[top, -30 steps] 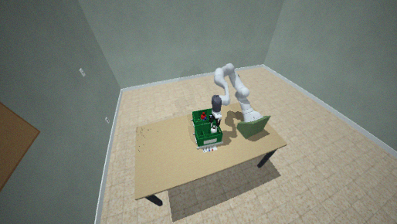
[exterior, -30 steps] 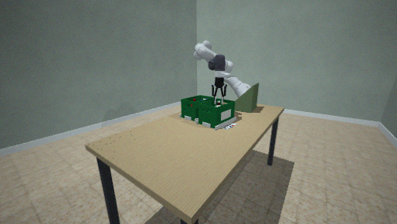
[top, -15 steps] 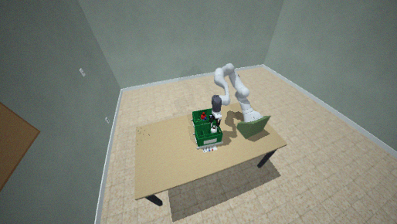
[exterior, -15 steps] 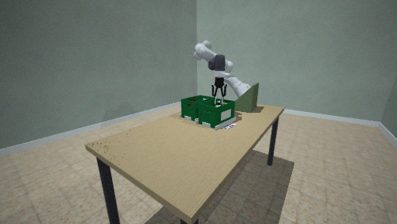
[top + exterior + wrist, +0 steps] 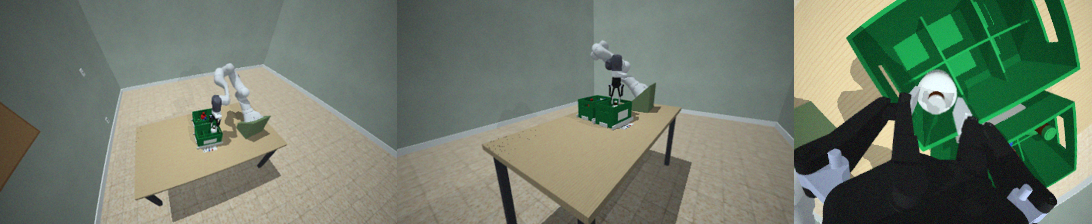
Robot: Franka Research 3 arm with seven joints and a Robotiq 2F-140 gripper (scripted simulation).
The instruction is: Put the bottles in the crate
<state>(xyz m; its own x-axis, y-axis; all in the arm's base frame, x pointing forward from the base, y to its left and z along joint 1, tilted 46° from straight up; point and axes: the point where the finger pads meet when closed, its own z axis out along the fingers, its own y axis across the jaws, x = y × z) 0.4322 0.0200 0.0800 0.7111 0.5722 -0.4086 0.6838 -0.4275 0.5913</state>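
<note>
Right now the blue-capped bottle is 14 cm to the right of my hand, 8 cm below it and 3 cm behind it. Also, from my hand: red-labelled bottle: 24 cm to the right, 8 cm below, 5 cm ahead; then white-capped bottle: 8 cm below; then green-capped bottle: 15 cm to the right, 14 cm ahead, 8 cm below.
</note>
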